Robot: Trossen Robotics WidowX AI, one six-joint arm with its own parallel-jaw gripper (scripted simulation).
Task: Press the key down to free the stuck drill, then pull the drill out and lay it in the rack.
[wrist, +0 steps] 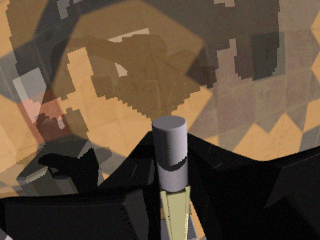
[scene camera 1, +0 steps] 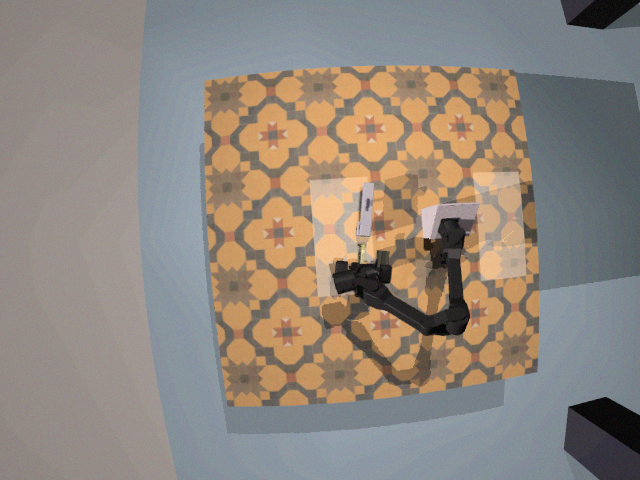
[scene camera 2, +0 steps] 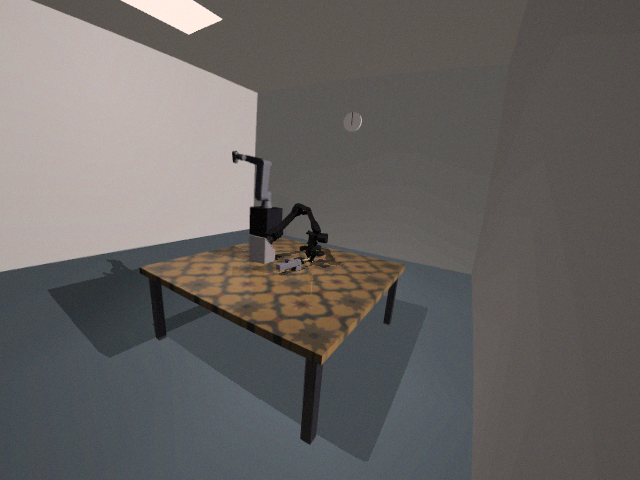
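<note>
There's a drill held by the gripper [wrist: 162,136].
</note>
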